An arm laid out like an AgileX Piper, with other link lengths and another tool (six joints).
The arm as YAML. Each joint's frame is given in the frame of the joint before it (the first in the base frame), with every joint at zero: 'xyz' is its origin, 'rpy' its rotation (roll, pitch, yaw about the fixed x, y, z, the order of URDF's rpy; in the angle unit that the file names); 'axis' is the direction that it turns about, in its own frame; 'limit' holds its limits. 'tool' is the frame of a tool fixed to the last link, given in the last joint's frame.
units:
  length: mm
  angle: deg
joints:
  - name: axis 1
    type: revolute
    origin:
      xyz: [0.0, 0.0, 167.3]
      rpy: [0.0, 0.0, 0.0]
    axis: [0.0, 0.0, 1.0]
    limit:
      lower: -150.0
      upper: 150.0
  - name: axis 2
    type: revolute
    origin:
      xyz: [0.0, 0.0, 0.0]
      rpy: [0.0, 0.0, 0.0]
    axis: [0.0, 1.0, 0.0]
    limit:
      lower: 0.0
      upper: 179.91
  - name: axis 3
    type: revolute
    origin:
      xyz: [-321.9, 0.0, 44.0]
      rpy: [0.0, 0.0, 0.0]
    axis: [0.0, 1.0, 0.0]
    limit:
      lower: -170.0
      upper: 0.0
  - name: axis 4
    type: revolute
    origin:
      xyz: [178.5, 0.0, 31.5]
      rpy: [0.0, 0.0, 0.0]
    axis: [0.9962, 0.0, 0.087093]
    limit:
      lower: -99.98
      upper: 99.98
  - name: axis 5
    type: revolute
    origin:
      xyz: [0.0, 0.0, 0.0]
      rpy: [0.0, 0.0, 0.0]
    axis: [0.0, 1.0, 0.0]
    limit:
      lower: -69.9
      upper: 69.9
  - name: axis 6
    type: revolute
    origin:
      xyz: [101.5, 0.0, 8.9]
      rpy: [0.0, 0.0, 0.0]
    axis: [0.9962, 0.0, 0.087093]
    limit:
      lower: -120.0
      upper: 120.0
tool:
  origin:
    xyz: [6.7, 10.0, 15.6]
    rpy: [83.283, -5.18, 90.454]
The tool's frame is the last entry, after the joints.
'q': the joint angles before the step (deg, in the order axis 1, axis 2, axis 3, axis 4, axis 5, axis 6). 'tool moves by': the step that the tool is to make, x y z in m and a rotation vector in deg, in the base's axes. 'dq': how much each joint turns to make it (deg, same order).
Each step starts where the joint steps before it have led.
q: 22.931, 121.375, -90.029, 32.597, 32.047, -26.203
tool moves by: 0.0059, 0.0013, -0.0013, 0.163, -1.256, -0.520
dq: 0.000, 0.872, -1.048, -0.004, -1.211, -0.082
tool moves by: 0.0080, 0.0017, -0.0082, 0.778, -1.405, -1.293
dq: -0.007, 1.618, -0.109, 2.223, -3.178, -1.707
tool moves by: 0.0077, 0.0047, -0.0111, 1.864, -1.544, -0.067
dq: 0.012, 2.187, 0.016, 7.296, -3.122, -6.988
